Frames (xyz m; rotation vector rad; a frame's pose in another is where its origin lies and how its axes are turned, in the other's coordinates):
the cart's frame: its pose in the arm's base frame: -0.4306 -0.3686 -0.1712 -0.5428 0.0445 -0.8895
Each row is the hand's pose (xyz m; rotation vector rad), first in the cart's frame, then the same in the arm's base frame.
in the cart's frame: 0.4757 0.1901 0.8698 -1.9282 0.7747 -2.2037
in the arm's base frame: 0.2346 -0.2531 0.5792 1.1793 -0.7593 1.7626
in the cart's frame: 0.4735 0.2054 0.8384 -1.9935 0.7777 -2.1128
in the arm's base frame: 0.2362 -0.2572 0.5445 1.2457 -0.8145 1.7303
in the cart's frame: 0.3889 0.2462 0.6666 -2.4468 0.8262 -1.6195
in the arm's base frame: 0.1677 -0.2475 0.3614 1.5278 -1.1108 1.3495
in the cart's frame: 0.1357 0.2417 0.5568 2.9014 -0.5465 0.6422
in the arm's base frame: -0.0254 -0.1078 0.2221 1.8853 -1.2871 0.4689
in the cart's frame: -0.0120 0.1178 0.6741 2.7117 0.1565 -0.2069
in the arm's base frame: -0.1794 -0.0093 0.3544 2.0572 -0.9613 -0.4751
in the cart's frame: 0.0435 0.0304 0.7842 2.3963 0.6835 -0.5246
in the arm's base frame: -0.1791 -0.0474 0.5006 2.0479 -0.5179 -0.9646
